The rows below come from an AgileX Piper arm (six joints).
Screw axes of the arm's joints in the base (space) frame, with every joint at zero. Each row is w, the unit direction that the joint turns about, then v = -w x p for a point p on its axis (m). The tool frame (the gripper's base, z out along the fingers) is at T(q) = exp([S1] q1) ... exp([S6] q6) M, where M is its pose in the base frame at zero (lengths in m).
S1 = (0, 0, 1, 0, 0, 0)
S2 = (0, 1, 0, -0.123, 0, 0)
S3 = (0, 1, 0, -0.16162, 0, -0.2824)
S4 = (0.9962, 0, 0.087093, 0, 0.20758, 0)
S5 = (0, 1, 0, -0.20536, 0, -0.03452)
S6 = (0.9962, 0, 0.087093, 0, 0.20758, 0)
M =
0.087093 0 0.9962 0.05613
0 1 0 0
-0.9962 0 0.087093 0.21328
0 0 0 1
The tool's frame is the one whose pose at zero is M.
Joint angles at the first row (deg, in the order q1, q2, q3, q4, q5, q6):
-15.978, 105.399, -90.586, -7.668, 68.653, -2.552
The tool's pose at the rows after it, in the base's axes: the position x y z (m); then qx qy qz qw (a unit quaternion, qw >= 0):
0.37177 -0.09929 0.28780 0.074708 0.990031 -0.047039 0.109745
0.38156 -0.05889 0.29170 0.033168 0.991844 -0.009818 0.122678
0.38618 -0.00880 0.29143 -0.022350 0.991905 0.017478 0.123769
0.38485 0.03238 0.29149 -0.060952 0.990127 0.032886 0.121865
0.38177 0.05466 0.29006 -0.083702 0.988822 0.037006 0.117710
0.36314 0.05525 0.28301 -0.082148 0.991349 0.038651 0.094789
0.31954 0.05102 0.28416 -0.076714 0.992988 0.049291 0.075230
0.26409 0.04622 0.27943 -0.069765 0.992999 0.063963 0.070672
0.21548 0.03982 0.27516 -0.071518 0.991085 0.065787 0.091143
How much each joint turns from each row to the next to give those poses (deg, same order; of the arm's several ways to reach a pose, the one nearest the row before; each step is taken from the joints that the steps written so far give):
1.764, 0.000, -2.801, 4.333, 1.003, -2.237
5.301, -0.001, -0.849, 3.966, 0.054, -0.439
6.952, 0.056, -0.001, 2.336, 0.000, 0.000
5.914, 0.000, -0.001, 0.909, 0.064, 1.242
3.338, 0.001, 0.295, -0.004, 0.041, 0.699
0.408, -2.976, 5.637, 0.226, -0.056, 0.467
-0.072, -8.270, 10.519, 1.386, -0.058, 0.107
0.000, -10.841, 13.385, 1.863, -2.101, 0.001
0.000, -10.601, 10.856, 0.225, -2.593, -0.472

